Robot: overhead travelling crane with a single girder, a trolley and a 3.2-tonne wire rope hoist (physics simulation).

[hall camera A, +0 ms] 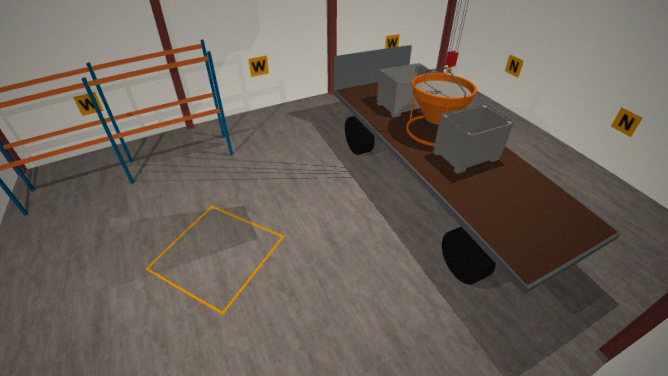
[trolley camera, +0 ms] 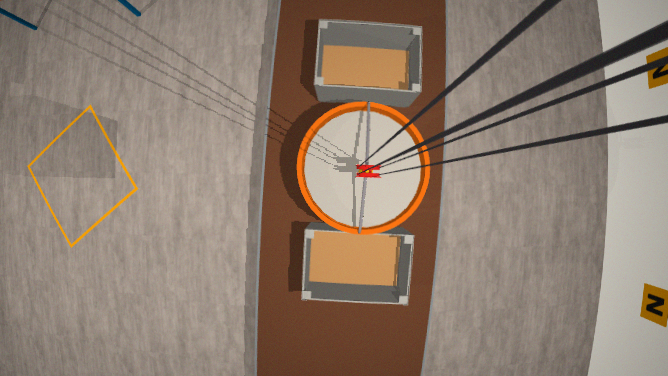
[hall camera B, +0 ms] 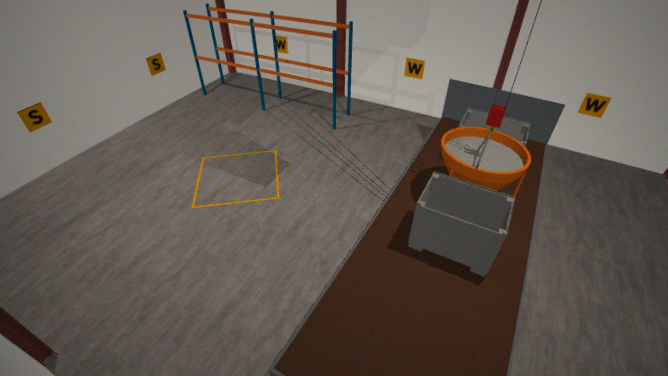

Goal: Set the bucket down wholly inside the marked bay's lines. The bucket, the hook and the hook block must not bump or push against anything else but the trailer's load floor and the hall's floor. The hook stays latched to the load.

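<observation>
The orange bucket [hall camera A: 434, 106] [hall camera B: 485, 172] [trolley camera: 425, 167], with its round rim and pale inside, is upright over the trailer's load floor [hall camera A: 540, 215] [hall camera B: 425, 310] [trolley camera: 345, 340], between two grey boxes. The yellow hook [hall camera A: 449, 70] [hall camera B: 491, 130] [trolley camera: 367, 171] is latched to the bucket's grey bail below the red hook block [hall camera A: 452, 58] [hall camera B: 496, 116] [trolley camera: 375, 168]. In the trolley camera view the bucket's rim overlaps the lower box's edge; contact there and under the base ring cannot be told. The orange-lined marked bay [hall camera A: 247, 221] [hall camera B: 235, 202] [trolley camera: 113, 147] lies on the hall floor, away from the trailer.
One grey box [hall camera A: 472, 142] [hall camera B: 457, 235] [trolley camera: 357, 295] stands toward the trailer's open end. The other box [hall camera A: 392, 93] [trolley camera: 367, 95] stands by the grey headboard [hall camera A: 370, 62] [hall camera B: 545, 115]. A blue and orange rack [hall camera A: 107, 125] [hall camera B: 255, 65] stands along the W wall.
</observation>
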